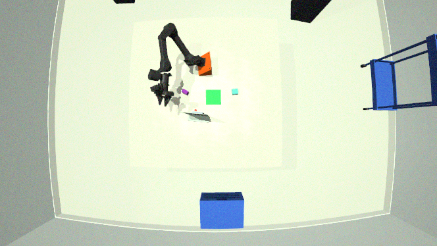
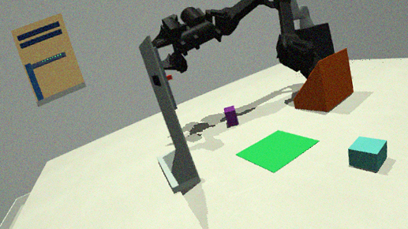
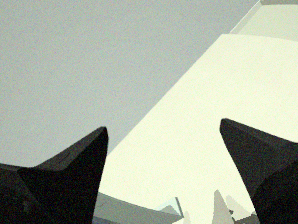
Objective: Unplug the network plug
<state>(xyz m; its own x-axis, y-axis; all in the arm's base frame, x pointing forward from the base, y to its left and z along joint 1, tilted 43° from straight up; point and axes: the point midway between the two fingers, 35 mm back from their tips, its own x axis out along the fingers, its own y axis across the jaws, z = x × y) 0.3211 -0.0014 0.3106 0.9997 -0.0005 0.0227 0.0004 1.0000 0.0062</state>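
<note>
Right now my gripper tip is 10 mm short of the network plug, 220 mm to the right of it and 40 mm above it. The rest, counted from my gripper tip: green marked square (130 mm behind, 320 mm to the left, 230 mm below); then grey upright panel (40 mm ahead, 230 mm to the left, 110 mm below).
</note>
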